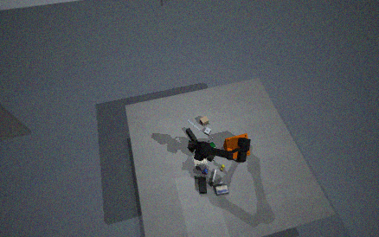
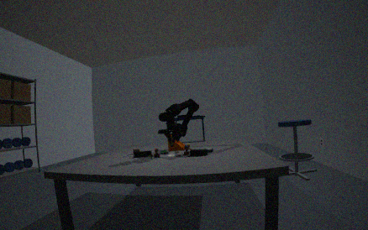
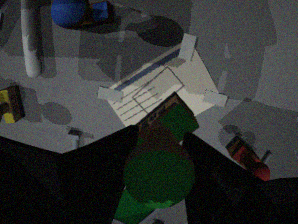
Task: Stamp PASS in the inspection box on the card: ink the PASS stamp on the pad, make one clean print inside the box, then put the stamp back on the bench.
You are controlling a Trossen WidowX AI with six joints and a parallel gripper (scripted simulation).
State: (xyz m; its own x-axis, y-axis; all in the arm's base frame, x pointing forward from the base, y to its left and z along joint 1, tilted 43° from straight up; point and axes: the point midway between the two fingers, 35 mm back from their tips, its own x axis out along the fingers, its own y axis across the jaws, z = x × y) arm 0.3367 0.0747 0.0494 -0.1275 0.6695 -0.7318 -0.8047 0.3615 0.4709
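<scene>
Right now the green ink pad is 110 mm to the right of my gripper tip, 100 mm behind it and 90 mm below it. Round my gripper tip: green-knobbed stamp (right at my gripper tip); then blue stamp (100 mm to the left, 70 mm below, 20 mm behind); then white card (90 mm below).
</scene>
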